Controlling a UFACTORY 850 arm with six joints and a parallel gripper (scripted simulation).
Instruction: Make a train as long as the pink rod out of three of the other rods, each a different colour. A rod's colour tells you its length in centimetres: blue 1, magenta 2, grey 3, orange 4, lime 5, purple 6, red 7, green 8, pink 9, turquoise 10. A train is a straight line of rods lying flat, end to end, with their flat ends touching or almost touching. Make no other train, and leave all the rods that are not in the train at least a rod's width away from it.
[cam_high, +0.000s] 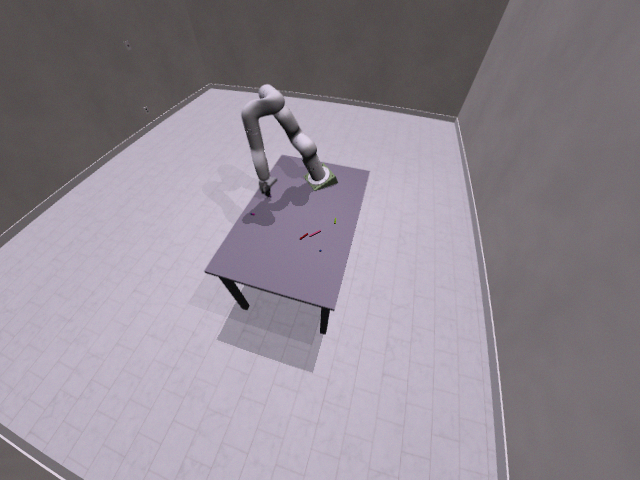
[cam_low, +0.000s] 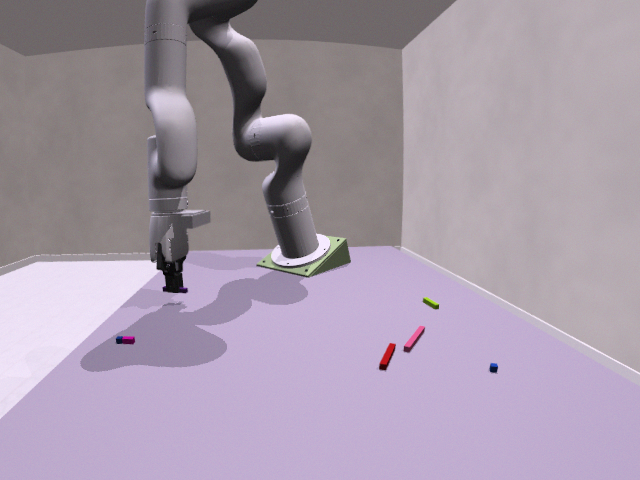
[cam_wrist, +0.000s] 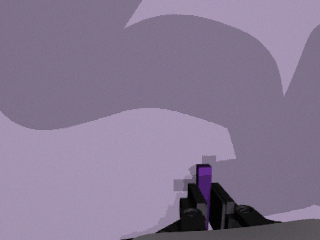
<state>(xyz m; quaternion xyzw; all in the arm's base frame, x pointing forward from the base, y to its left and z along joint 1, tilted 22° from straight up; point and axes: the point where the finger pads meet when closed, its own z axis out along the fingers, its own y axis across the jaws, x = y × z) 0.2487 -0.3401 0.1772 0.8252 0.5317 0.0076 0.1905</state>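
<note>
Right now my hand is 180 mm short of the magenta rod, 80 mm to the left of it and 50 mm above it. From my hand the other things lie so: purple rod: 20 mm below; pink rod: 320 mm ahead, 390 mm to the left, 50 mm below; red rod: 350 mm ahead, 320 mm to the left, 50 mm below.
</note>
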